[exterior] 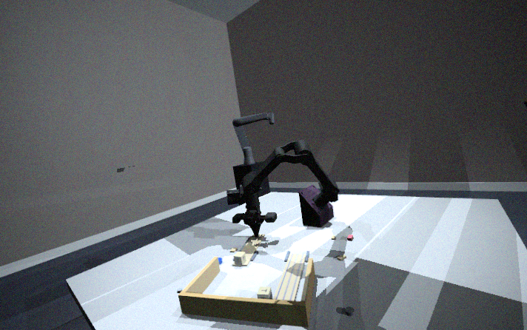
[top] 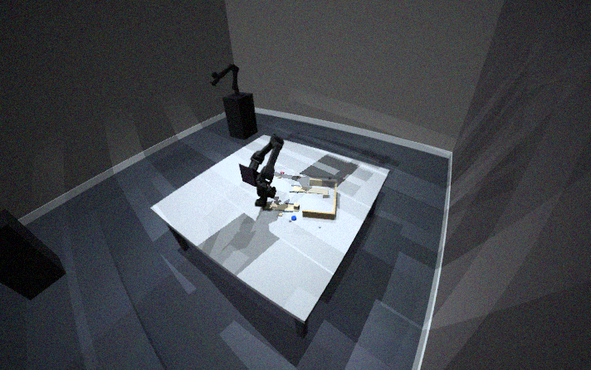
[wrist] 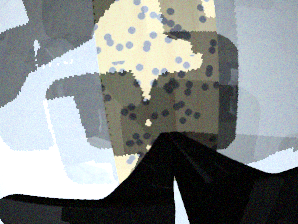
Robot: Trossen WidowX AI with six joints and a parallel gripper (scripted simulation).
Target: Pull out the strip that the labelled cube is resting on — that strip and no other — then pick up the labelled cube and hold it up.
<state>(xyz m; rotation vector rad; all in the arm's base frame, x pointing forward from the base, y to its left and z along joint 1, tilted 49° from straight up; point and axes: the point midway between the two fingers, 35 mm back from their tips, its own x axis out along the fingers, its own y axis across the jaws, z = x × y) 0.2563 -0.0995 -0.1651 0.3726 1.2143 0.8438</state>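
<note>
My gripper tip is now 90 mm short of the dotted beige strip and 40 mm to the right of it. The rest, counted from my gripper tip: grey disc: 470 mm to the left, 240 mm ahead.
</note>
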